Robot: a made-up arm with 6 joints.
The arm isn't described. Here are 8 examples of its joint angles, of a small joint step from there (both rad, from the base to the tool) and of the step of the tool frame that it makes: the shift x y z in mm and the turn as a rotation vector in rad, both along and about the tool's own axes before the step.
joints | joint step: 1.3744 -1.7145 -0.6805 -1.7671 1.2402 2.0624 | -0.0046 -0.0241 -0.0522 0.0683 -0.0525 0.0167
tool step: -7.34 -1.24 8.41 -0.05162 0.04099 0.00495
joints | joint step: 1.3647 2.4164 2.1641 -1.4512 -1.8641 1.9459 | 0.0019 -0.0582 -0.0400 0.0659 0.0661 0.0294
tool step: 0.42 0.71 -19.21 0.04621 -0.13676 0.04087
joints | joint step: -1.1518 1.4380 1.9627 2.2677 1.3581 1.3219 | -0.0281 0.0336 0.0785 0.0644 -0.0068 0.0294
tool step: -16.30 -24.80 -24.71 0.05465 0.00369 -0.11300
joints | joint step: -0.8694 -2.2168 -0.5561 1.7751 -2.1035 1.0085 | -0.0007 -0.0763 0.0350 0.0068 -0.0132 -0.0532
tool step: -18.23 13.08 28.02 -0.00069 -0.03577 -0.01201
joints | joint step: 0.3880 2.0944 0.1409 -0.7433 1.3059 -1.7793 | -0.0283 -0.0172 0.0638 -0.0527 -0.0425 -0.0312
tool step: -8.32 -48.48 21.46 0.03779 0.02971 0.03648
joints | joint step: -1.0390 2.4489 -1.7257 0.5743 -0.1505 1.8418 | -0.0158 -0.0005 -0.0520 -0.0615 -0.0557 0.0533
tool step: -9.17 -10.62 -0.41 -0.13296 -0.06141 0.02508
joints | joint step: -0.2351 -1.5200 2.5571 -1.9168 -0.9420 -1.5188 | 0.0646 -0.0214 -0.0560 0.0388 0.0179 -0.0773
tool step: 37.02 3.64 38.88 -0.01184 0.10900 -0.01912
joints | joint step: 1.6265 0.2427 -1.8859 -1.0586 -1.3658 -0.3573 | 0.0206 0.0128 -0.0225 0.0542 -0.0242 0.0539
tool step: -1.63 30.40 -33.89 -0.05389 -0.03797 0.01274
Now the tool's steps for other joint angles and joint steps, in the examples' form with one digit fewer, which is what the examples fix.
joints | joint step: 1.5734 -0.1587 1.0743 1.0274 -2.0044 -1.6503 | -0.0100 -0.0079 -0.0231 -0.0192 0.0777 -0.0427
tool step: 6.0 1.2 15.0 -0.0623 0.0645 0.0191
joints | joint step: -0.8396 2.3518 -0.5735 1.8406 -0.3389 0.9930 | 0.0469 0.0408 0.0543 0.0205 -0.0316 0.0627
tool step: 10.3 -19.4 -34.4 -0.0310 0.0231 -0.0394
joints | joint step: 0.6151 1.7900 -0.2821 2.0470 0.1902 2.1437 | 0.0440 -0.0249 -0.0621 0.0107 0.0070 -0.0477
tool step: 19.4 -17.4 26.4 -0.0469 0.0210 0.0117
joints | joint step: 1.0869 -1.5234 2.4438 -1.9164 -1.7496 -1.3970 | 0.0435 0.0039 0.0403 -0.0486 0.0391 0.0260
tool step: 17.8 23.7 6.5 -0.0339 0.0167 -0.0068
